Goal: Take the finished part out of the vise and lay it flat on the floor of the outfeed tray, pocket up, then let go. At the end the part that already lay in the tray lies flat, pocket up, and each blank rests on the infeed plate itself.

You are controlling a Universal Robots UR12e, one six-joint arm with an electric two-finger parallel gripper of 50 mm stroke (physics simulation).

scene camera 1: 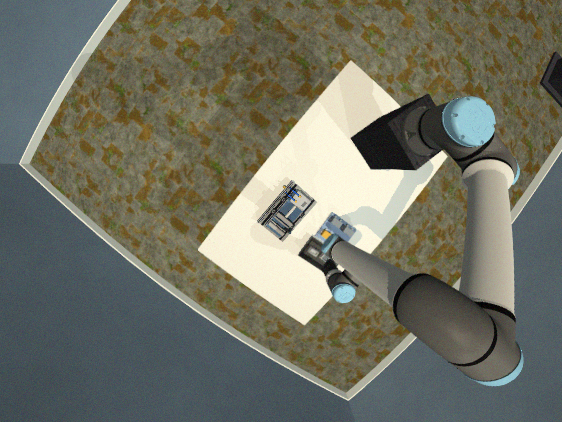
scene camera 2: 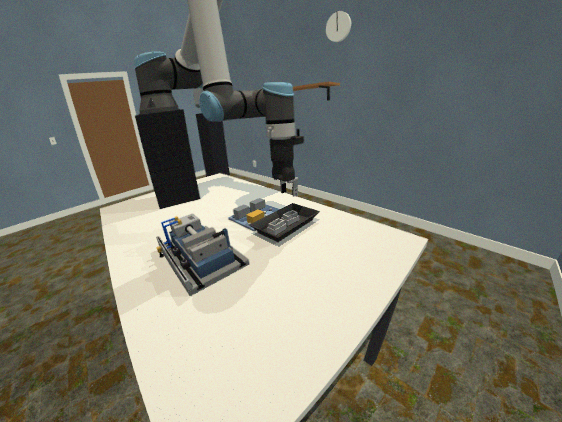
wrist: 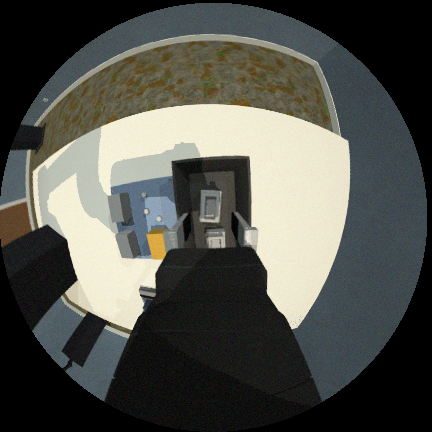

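Seen in the pictures: gripper, between the fingertips: [scene camera 1: 328, 263] [scene camera 2: 289, 194] [wrist: 210, 220]; arm's base, origin of its link: [scene camera 1: 423, 131] [scene camera 2: 159, 112].
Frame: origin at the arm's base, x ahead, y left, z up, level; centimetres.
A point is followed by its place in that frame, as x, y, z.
Observation:
My gripper [scene camera 2: 289, 190] @(71.7, 8.6, -34.5) [wrist: 210, 220] @(71.7, 8.6, -34.5) is open and empty, above the outfeed tray [wrist: 242, 190] @(78.1, 10.8, -44.0) [scene camera 2: 311, 213] @(76.7, 16.0, -44.2). Two grey parts lie in the tray, apart: one part [wrist: 210, 206] @(71.7, 8.7, -43.7) [scene camera 2: 291, 217] @(73.0, 7.7, -43.2) and another part [wrist: 216, 239] @(71.8, 1.9, -43.8) [scene camera 2: 276, 226] @(72.8, -1.1, -42.9). Both look flat, pocket up. My gripper's body hides the near end of the second in the wrist view. Two grey blanks, one [wrist: 119, 208] @(52.7, 11.8, -42.6) and another [wrist: 128, 244] @(52.2, 3.6, -42.7), and an orange block [wrist: 156, 244] @(59.5, 3.0, -42.6) [scene camera 2: 255, 216] @(61.0, 0.8, -43.0) stand upright on the blue infeed plate [wrist: 132, 187] @(55.0, 15.6, -46.2). The vise [scene camera 2: 214, 261] @(71.9, -26.7, -41.8) [scene camera 1: 287, 210] @(57.9, -25.1, -41.0) shows no finished part that I can make out.
The infeed plate stands close beside the tray, with small round pegs [wrist: 146, 211] @(57.7, 9.7, -45.5) on it. Blue hoses [scene camera 2: 166, 230] @(50.6, -29.2, -37.7) rise at the vise's end. The arm's black pedestal [scene camera 2: 167, 160] @(8.9, -5.2, -23.2) stands beside the white table [scene camera 2: 300, 300] @(95.4, -20.8, -47.0).

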